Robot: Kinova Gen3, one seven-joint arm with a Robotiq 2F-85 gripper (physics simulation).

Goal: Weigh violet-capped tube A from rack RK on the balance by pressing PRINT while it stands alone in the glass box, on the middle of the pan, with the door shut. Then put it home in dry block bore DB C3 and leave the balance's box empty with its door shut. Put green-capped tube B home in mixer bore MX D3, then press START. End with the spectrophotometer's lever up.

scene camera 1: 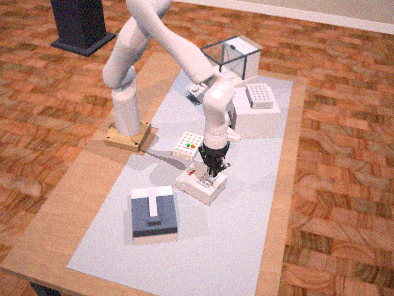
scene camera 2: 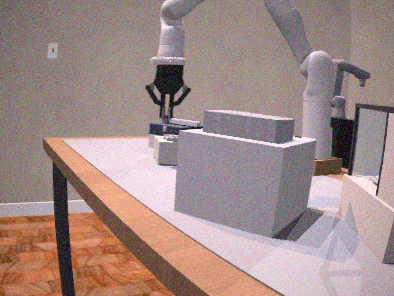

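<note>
My gripper (scene camera 1: 214,175) (scene camera 2: 166,120) points straight down over a small white block unit (scene camera 1: 200,186) (scene camera 2: 165,151) with a red display. It is shut on the violet-capped tube, whose cap (scene camera 2: 166,116) shows as a violet speck between the fingertips. The tube's lower end is too small to tell whether it is inside a bore. The green-capped tube (scene camera 1: 188,145) stands in the white rack (scene camera 1: 179,152), beside an orange-capped tube (scene camera 1: 193,146). The glass box of the balance (scene camera 1: 245,69) (scene camera 2: 355,140) stands at the far end; its pan and door state are unclear.
A large white housing (scene camera 1: 256,124) (scene camera 2: 225,185) carries a block with bores (scene camera 1: 260,95) (scene camera 2: 245,126). A device with a dark blue top (scene camera 1: 140,215) (scene camera 2: 158,129) stands at the near end. Another small device (scene camera 1: 196,93) is partly behind the arm. The arm's base stands on a wooden plate (scene camera 1: 120,141) (scene camera 2: 327,167).
</note>
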